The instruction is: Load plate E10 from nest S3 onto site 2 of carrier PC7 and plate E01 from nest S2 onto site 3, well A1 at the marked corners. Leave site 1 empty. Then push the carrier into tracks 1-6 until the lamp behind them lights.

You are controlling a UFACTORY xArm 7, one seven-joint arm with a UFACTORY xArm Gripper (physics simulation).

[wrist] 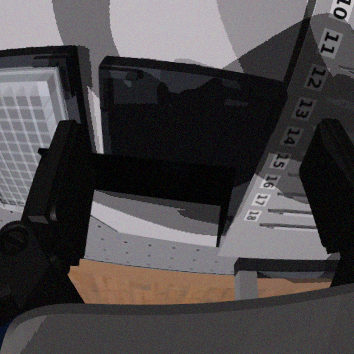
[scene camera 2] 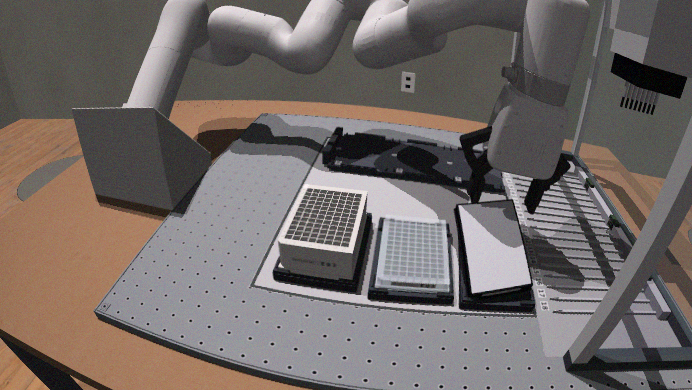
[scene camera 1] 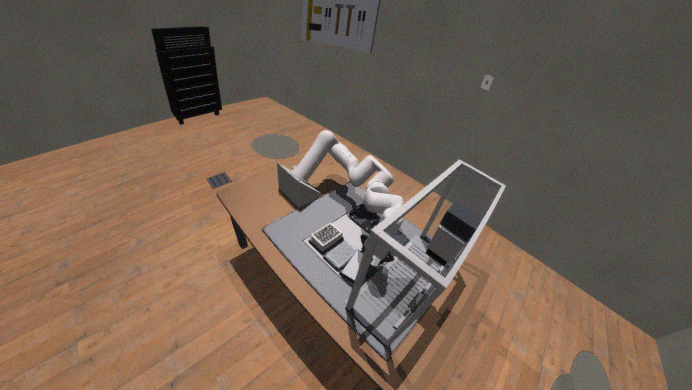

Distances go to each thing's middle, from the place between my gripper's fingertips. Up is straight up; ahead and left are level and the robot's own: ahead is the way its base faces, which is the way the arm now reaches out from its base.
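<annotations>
The black carrier [scene camera 2: 369, 154] is 20 cm to the left of my hand, and it's also 12 cm behind the hand and 5 cm below it. As for the pipetting head [scene camera 2: 645, 46], that's 22 cm ahead of my hand, 27 cm above it and 7 cm to the left of it.
</annotations>
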